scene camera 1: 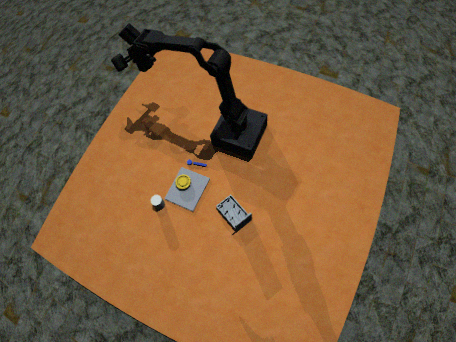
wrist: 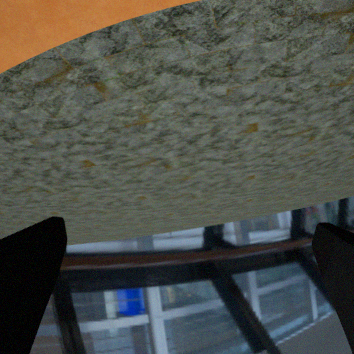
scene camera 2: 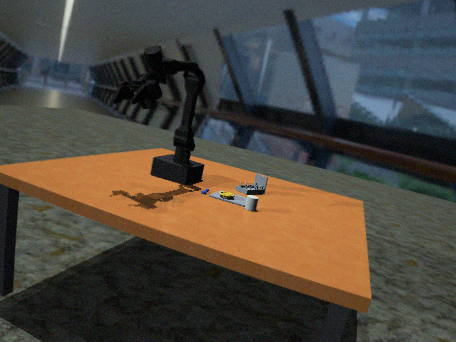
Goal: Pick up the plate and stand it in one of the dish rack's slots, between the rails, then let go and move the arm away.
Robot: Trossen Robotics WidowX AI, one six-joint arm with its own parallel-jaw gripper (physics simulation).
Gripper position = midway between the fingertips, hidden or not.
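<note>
My gripper [scene camera 2: 122,103], also visible in the wrist view [wrist: 194,235], is open and holds nothing. A grey mat [scene camera 1: 188,198] is visible to me as well.
</note>
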